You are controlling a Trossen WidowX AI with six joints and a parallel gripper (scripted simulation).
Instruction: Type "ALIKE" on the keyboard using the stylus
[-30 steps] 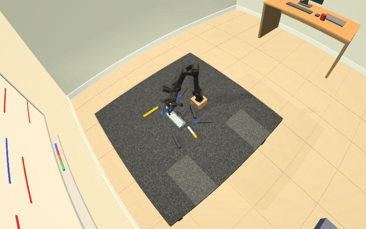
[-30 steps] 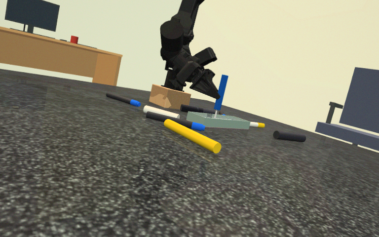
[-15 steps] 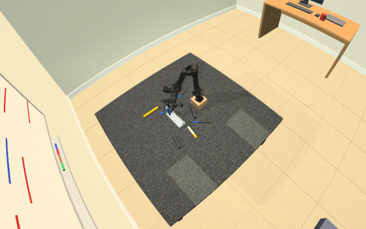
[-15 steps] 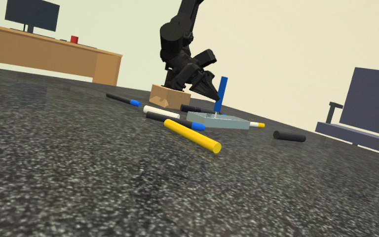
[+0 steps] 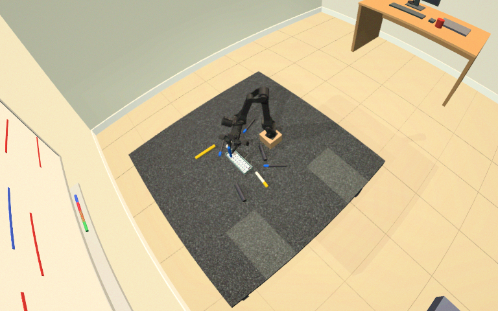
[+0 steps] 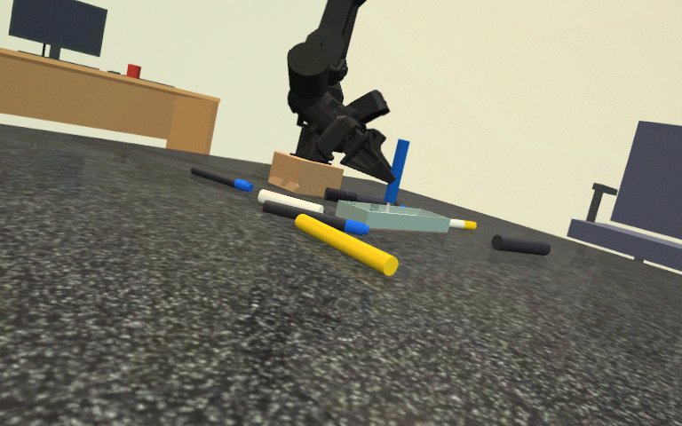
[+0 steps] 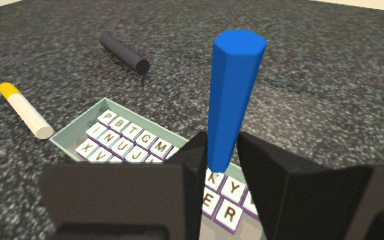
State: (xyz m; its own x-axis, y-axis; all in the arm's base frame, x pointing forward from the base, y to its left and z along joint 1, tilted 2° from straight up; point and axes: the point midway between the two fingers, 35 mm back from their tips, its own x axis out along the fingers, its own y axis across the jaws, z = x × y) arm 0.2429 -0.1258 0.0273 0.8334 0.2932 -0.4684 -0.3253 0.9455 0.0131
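The keyboard is 60 mm below my gripper tip, 50 mm to the left of it and 10 mm behind it. From my gripper tip the other things lie so: yellow stick: 190 mm to the right, 60 mm below, 60 mm ahead; then white stick: 100 mm to the right, 100 mm behind, 60 mm below; then blue stylus: 20 mm below.
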